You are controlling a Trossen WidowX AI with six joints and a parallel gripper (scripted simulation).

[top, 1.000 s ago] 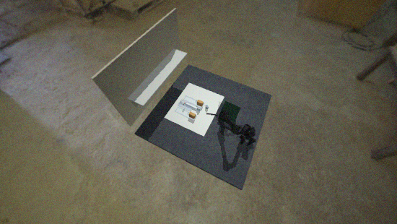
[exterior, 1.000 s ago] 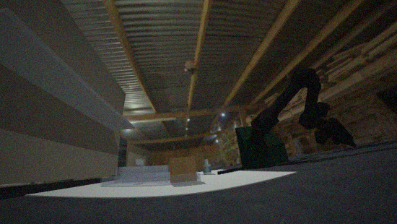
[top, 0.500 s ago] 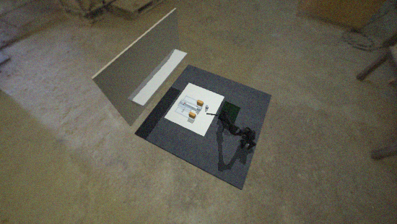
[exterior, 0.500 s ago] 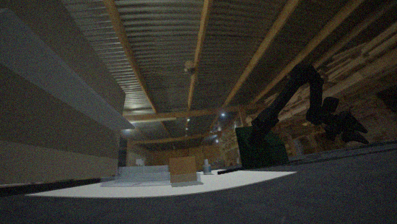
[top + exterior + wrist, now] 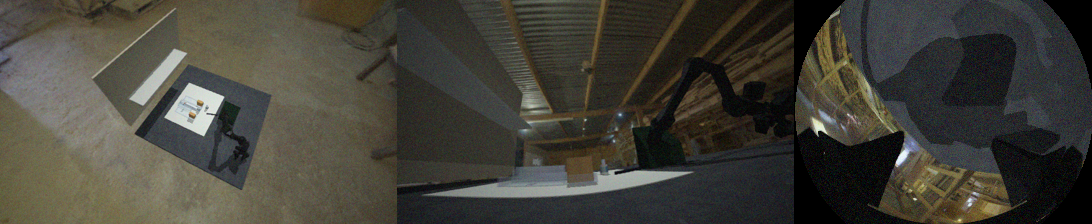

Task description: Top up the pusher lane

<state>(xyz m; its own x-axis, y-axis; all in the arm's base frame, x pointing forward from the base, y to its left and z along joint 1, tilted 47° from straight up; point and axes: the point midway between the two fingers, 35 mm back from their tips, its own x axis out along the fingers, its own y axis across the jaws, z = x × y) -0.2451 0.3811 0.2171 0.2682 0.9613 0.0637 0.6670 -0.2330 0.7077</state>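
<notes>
Right now the grey mat is 65 cm ahead of my gripper tip, 50 cm to the right of it and 3 cm below it. Round my gripper tip: clear pusher lane: 74 cm ahead, 46 cm to the right, 1 cm below; then grey shelf: 110 cm ahead, 55 cm to the right, 34 cm above.
</notes>
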